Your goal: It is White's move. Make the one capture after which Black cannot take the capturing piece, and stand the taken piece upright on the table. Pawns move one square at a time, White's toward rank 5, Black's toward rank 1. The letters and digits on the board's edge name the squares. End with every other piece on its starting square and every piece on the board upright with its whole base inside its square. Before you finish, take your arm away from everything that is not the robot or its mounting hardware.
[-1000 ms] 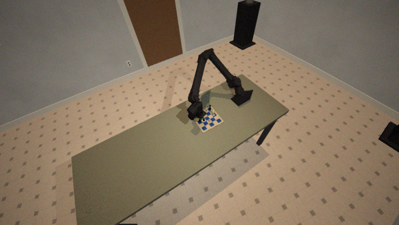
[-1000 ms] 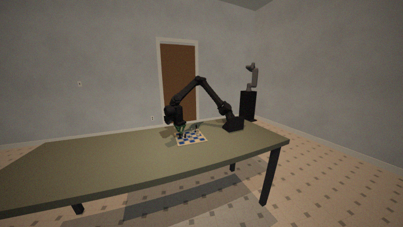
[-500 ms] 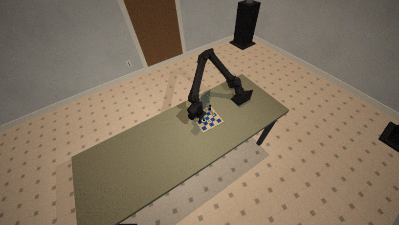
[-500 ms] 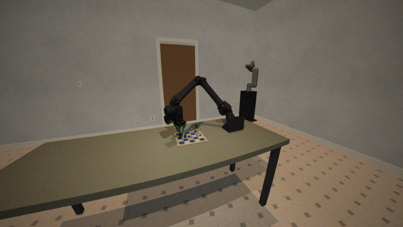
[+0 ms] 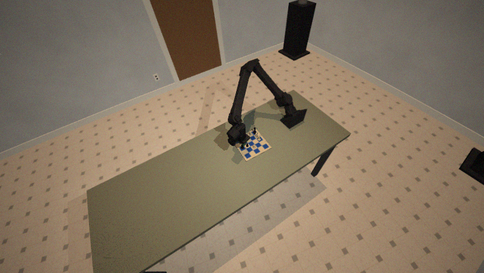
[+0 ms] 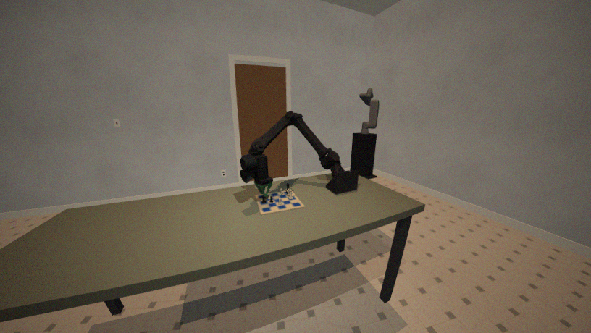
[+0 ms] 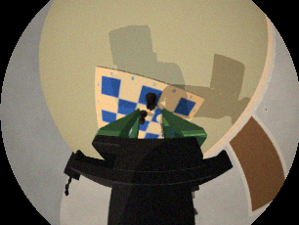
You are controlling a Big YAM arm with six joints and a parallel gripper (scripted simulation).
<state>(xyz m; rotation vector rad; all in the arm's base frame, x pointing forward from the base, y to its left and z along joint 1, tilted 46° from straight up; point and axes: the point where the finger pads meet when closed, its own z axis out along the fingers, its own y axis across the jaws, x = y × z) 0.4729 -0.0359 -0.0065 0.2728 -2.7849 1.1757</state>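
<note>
Right now my hand is 40 mm past the white chess piece, 30 mm to the left of it and 20 mm above it. Round my hand: blue-and-cream chessboard 70 mm behind, 10 mm to the left, 50 mm below.
</note>
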